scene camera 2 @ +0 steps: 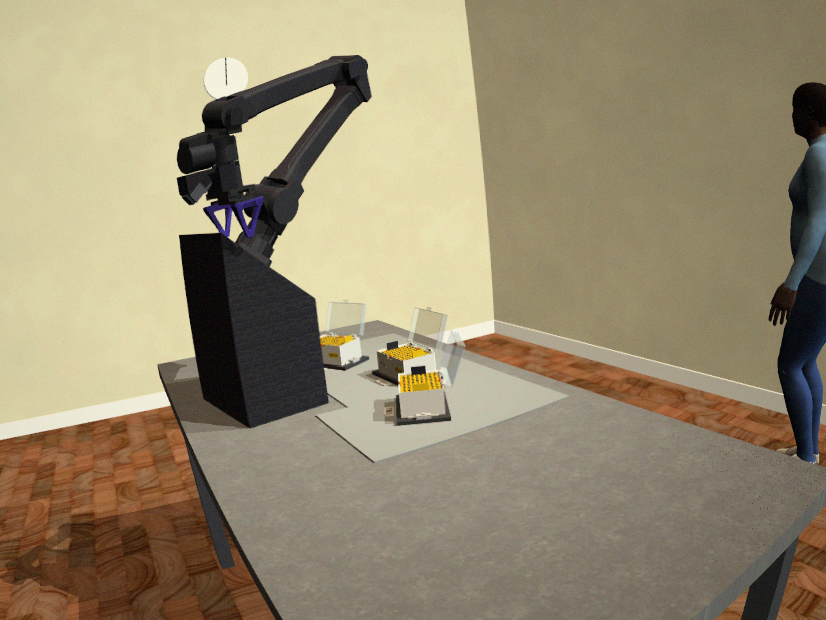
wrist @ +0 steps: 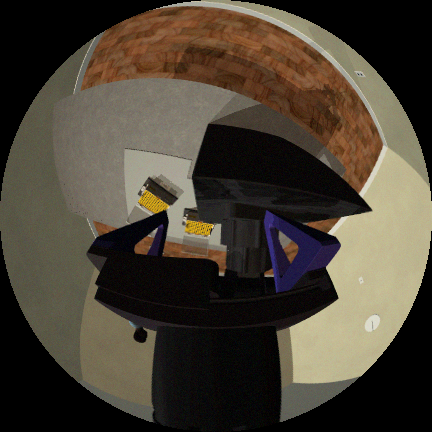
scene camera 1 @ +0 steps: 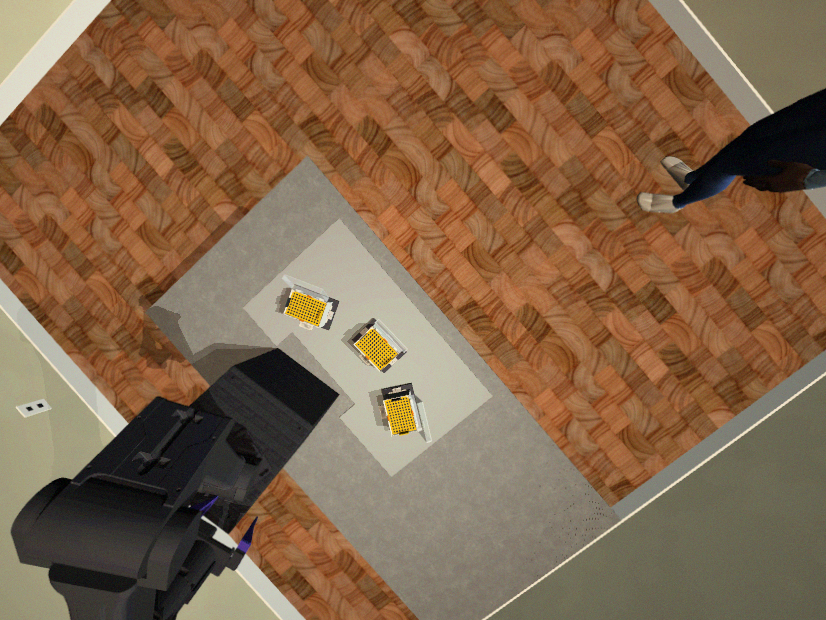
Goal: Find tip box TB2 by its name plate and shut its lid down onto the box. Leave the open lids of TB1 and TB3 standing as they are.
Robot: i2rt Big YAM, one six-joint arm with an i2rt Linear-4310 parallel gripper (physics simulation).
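Where they show: gripper, fingertip midpoint: (scene camera 2: 238, 237) (wrist: 215, 215) (scene camera 1: 237, 507); arm's base at its link origin: (scene camera 2: 246, 261) (wrist: 250, 212).
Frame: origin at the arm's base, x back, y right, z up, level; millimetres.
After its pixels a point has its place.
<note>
Three white tip boxes with yellow racks stand on the pale mat, each with its clear lid open: a far box (scene camera 1: 306, 308) (scene camera 2: 340, 349) @(x -228, y -192, z -275 mm), a middle box (scene camera 1: 376, 347) @(x -349, y -42, z -268 mm) (scene camera 2: 405, 360) (wrist: 198, 228) @(x -350, y -41, z -268 mm) and a near box (scene camera 1: 400, 415) @(x -296, y 183, z -269 mm) (scene camera 2: 421, 400) (wrist: 152, 201) @(x -287, y 184, z -269 mm). The far lid (scene camera 2: 345, 317) @(x -280, y -314, z -222 mm), middle lid (scene camera 2: 428, 327) @(x -417, y -58, z -222 mm) and near lid (scene camera 2: 455, 357) @(x -342, y 261, z -205 mm) stand up. The name plates are too small to read, so I cannot tell which is TB2. The far box does not show in the wrist view. My gripper (scene camera 1: 236, 507) @(x 18, y 69, z 56 mm) (scene camera 2: 238, 234) @(x 18, y 69, z 56 mm) (wrist: 215, 215) @(x 18, y 69, z 56 mm) is open and empty, high up and well away from the boxes.
A tall black pedestal (scene camera 1: 293, 387) @(x -95, y -77, z -188 mm) (scene camera 2: 276, 353) @(x -32, y 73, z -189 mm) (wrist: 270, 165) @(x 79, y 41, z 32 mm) stands beside the pale mat (scene camera 1: 460, 393) @(x -491, y 241, z -325 mm) (scene camera 2: 373, 447) @(x -150, y 314, z -326 mm) (wrist: 137, 162) @(x -175, y 298, z -326 mm) on the grey table (scene camera 1: 467, 507) @(x -301, y 600, z -329 mm) (scene camera 2: 507, 520) @(x -235, y 651, z -329 mm) (wrist: 100, 135) @(x -105, y 513, z -329 mm). A person (scene camera 1: 727, 166) (scene camera 2: 810, 220) stands beyond the table.
</note>
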